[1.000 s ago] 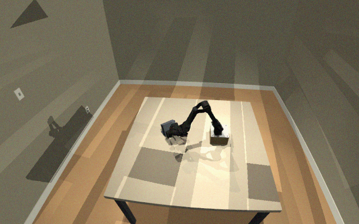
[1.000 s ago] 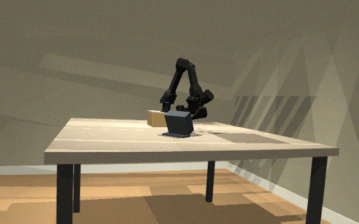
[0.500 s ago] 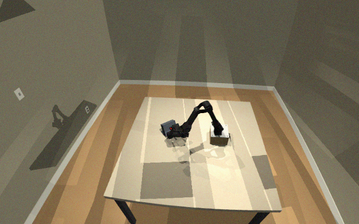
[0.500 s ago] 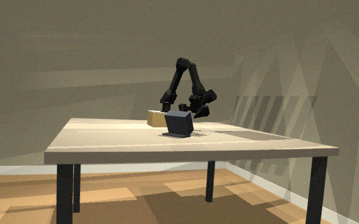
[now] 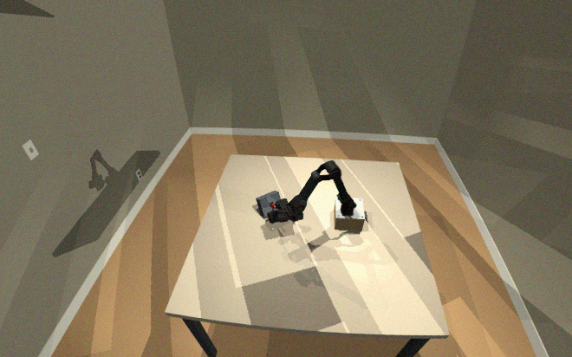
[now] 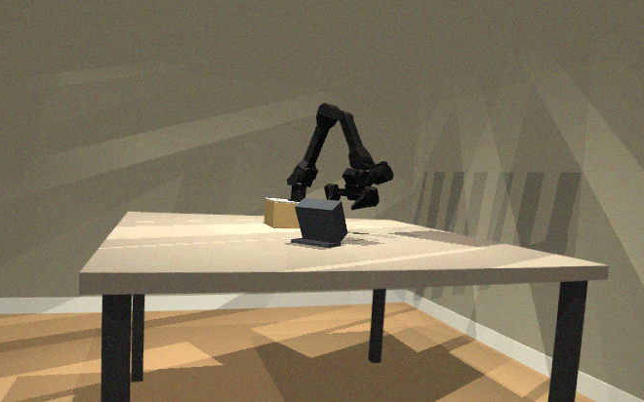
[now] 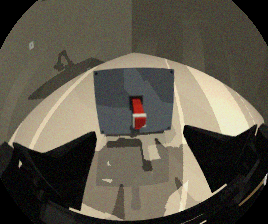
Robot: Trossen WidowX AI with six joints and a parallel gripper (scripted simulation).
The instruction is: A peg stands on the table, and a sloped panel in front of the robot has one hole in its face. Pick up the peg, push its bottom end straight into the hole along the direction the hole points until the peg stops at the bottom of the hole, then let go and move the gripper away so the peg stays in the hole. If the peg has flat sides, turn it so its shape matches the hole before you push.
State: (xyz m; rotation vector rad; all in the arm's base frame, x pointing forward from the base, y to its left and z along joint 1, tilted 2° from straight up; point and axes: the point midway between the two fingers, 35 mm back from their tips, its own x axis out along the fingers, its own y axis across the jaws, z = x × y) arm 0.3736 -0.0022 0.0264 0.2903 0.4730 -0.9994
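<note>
Right now my gripper tip is 4 cm to the left of the red peg, 2 cm short of it and 2 cm above it. Also, from my gripper tip: sloped panel (8 cm to the right, 5 cm ahead, 4 cm below).
</note>
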